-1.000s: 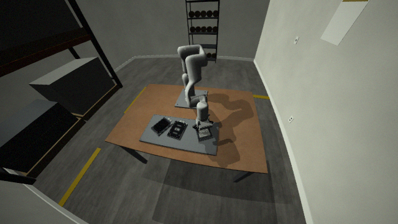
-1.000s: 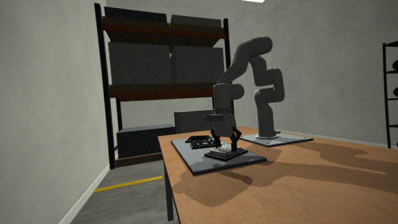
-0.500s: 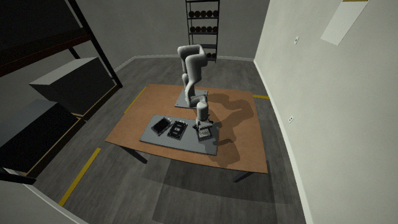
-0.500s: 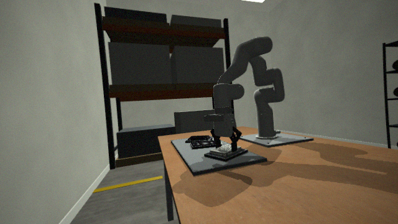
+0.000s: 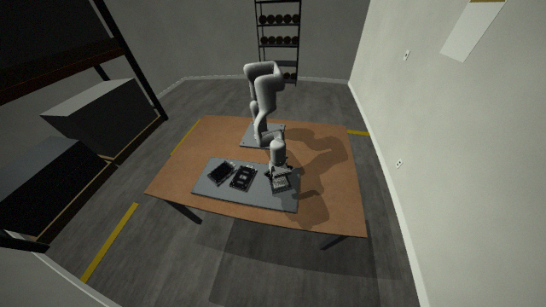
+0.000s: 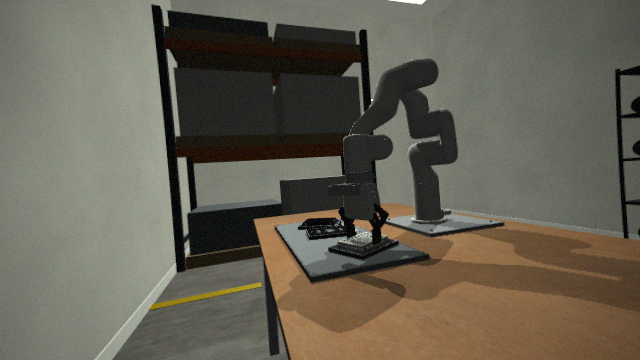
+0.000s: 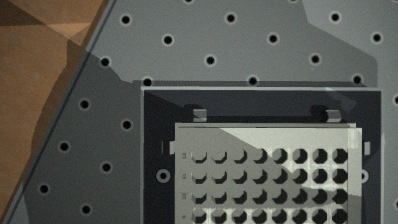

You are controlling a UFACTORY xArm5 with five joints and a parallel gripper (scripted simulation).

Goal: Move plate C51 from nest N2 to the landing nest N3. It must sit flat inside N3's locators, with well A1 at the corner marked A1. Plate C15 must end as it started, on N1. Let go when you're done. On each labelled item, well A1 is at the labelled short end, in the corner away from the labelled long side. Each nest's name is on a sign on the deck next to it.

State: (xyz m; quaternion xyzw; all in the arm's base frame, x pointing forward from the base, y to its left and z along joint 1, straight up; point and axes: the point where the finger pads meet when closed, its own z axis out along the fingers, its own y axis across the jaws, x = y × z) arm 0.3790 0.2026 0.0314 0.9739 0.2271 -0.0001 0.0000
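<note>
My hand is 20 mm above the nest N2. From my hand the other things lie so: black well plate C15 (20 mm ahead, 380 mm to the right, 10 mm below); then black nest (30 mm ahead, 220 mm to the right, 20 mm below); then white well plate C51 (10 mm below).
</note>
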